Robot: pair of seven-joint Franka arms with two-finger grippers.
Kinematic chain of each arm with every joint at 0, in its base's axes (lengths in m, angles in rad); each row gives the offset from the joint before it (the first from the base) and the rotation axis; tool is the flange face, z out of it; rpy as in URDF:
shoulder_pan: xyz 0 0 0.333 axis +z
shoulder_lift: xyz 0 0 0 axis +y
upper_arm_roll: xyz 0 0 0.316 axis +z
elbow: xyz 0.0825 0 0 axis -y
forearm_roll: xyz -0.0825 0 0.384 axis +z
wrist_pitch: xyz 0 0 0 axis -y
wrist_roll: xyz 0.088 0 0 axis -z
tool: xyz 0 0 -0.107 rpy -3.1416 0 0
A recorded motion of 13 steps. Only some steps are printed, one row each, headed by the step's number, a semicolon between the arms.
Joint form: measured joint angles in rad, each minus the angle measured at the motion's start. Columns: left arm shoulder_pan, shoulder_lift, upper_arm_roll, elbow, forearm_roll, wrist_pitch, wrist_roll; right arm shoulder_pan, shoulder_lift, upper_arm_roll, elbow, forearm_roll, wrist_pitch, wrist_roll.
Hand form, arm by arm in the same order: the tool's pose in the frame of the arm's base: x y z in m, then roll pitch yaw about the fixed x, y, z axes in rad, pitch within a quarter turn. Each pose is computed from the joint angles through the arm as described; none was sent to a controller.
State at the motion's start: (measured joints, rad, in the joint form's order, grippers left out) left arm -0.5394 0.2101 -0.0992 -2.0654 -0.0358 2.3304 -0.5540; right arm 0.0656 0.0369 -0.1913 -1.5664 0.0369 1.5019 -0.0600
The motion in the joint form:
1: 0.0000 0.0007 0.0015 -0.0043 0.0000 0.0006 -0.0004; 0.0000 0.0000 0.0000 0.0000 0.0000 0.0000 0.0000
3: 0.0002 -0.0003 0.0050 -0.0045 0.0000 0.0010 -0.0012; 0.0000 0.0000 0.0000 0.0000 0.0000 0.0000 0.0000
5: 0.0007 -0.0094 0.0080 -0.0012 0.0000 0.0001 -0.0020; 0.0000 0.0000 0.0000 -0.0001 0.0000 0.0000 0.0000
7: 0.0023 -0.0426 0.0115 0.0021 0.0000 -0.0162 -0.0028; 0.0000 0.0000 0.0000 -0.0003 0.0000 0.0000 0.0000
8: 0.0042 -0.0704 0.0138 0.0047 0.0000 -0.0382 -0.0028; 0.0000 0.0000 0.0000 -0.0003 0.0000 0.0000 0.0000
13: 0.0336 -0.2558 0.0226 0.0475 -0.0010 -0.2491 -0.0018; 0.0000 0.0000 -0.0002 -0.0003 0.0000 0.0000 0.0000
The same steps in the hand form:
1: 0.4708 -0.3475 0.3353 3.0744 -0.0180 -0.0554; 0.5535 -0.0638 0.6008 -3.1056 0.0987 -0.0635
3: 0.4720 -0.3458 0.3358 3.0745 -0.0193 -0.0510; 0.5535 -0.0638 0.6008 -3.1056 0.0987 -0.0635
5: 0.4738 -0.3446 0.3424 3.0694 -0.0296 -0.0466; 0.5535 -0.0638 0.6007 -3.1056 0.0988 -0.0635
7: 0.4744 -0.3416 0.3616 3.0610 -0.0480 -0.0411; 0.5535 -0.0638 0.6006 -3.1056 0.0990 -0.0635
8: 0.4737 -0.3383 0.3768 3.0583 -0.0562 -0.0377; 0.5535 -0.0638 0.6006 -3.1056 0.0990 -0.0635
13: 0.4604 -0.3060 0.4815 3.0582 -0.0762 -0.0073; 0.5535 -0.0639 0.6006 -3.1056 0.0990 -0.0637

